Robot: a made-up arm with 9 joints. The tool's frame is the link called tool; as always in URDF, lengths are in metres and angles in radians. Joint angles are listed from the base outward.
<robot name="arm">
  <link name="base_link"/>
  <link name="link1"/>
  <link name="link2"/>
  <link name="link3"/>
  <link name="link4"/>
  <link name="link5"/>
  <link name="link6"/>
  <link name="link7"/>
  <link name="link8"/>
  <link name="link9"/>
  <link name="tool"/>
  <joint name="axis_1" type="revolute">
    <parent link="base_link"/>
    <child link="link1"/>
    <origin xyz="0.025 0.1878 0.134" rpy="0 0 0"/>
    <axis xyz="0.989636 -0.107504 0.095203"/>
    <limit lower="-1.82" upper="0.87"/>
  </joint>
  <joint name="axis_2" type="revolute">
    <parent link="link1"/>
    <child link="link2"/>
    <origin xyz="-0.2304 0.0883 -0.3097" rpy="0 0 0"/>
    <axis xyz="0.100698 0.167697 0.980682"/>
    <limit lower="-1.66" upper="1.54"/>
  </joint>
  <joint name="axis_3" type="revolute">
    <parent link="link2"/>
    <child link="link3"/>
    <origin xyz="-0.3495 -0.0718 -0.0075" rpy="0 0 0"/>
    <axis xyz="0 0 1"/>
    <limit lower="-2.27" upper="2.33"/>
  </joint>
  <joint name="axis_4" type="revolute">
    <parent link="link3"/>
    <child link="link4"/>
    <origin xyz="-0.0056 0.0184 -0.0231" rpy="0 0 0"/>
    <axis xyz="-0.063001 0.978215 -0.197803"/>
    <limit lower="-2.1" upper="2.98"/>
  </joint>
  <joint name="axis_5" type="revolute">
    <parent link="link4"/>
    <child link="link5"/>
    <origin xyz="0.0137 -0.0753 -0.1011" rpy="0 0 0"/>
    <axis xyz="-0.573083 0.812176 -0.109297"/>
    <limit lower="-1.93" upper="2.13"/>
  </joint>
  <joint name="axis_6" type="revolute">
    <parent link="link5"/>
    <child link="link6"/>
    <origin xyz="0.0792 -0.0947 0.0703" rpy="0 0 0"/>
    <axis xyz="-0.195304 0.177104 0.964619"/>
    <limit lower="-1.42" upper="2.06"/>
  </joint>
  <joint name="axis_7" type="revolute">
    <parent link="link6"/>
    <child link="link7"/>
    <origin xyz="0.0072 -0.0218 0.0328" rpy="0 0 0"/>
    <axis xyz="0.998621 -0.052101 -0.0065"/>
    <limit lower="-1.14" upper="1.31"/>
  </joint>
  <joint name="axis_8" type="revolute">
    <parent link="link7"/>
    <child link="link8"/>
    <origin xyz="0.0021 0.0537 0.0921" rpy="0 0 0"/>
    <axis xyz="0 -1 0"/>
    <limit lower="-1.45" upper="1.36"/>
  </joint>
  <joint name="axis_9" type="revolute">
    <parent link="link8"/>
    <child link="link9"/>
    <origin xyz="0.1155 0.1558 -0.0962" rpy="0 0 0"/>
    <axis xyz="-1 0 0"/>
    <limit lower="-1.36" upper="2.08"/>
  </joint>
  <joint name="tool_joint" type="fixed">
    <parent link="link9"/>
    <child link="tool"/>
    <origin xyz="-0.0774 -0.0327 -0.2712" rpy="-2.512 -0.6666 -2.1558"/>
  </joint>
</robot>
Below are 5 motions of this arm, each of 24 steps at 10 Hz.
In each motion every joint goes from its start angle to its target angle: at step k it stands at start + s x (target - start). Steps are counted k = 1, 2, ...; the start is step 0. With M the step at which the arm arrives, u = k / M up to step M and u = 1 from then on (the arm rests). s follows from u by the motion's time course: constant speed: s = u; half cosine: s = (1 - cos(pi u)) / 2; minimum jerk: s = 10 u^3 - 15 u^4 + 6 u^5.
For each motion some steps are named. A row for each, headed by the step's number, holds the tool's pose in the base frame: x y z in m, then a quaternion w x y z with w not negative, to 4 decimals.
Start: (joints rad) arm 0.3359 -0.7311 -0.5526 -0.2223 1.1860 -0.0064 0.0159 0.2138 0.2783
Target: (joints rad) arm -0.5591 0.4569 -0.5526 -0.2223 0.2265 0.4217 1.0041 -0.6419 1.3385
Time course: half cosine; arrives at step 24
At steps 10, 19, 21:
10: -0.5960 0.1555 -0.3993 0.6294 0.3317 -0.6509 0.2649
19: -0.5098 -0.2009 -0.0720 0.4767 0.6571 -0.2871 0.5085
21: -0.4809 -0.2331 -0.0248 0.4450 0.6947 -0.2191 0.5209

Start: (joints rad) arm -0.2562 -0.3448 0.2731 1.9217 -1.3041 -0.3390 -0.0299 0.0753 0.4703
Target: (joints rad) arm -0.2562 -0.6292 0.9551 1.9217 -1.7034 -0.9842 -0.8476 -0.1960 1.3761
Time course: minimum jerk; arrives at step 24
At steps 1, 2, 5, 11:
1: -0.6937 0.0820 -0.3542 0.6432 0.1133 -0.7098 0.2638
2: -0.6947 0.0816 -0.3534 0.6454 0.1135 -0.7074 0.2647
5: -0.7073 0.0766 -0.3417 0.6743 0.1151 -0.6751 0.2762
11: -0.7486 0.0707 -0.2510 0.8227 0.1208 -0.4658 0.3026

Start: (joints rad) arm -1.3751 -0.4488 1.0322 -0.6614 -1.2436 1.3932 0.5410 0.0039 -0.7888
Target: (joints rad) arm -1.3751 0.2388 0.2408 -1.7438 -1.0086 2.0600 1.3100 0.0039 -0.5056
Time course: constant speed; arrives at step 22
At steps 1, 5, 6, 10, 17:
1: -0.6421 -0.4114 -0.1376 0.0527 0.9612 0.2690 0.0298
5: -0.5784 -0.4295 -0.0899 0.0652 0.9316 0.3527 0.0583
6: -0.5615 -0.4319 -0.0773 0.0695 0.9232 0.3718 0.0677
10: -0.4931 -0.4344 -0.0240 0.0902 0.8864 0.4397 0.1133
17: -0.3810 -0.4173 0.0811 0.1356 0.8125 0.5225 0.2200

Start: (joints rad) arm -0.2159 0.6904 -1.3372 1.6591 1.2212 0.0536 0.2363 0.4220 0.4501
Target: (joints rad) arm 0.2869 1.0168 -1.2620 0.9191 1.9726 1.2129 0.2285 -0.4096 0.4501
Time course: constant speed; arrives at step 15
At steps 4, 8, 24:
4: -0.7068 -0.0052 -0.0872 0.6370 0.6088 -0.0031 -0.4728
8: -0.5690 -0.0722 -0.1066 0.5041 0.6348 0.1582 -0.5638
24: -0.2945 -0.1371 -0.2749 0.2734 0.5537 0.4484 -0.6462

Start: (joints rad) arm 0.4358 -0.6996 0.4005 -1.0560 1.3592 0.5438 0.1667 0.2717 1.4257
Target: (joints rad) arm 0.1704 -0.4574 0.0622 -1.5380 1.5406 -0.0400 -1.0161 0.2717 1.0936
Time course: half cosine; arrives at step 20
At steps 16, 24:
16: -0.4704 0.1652 0.0111 0.7294 -0.0916 0.0742 0.6739
24: -0.4936 0.1547 0.0228 0.7537 -0.1170 0.1048 0.6381

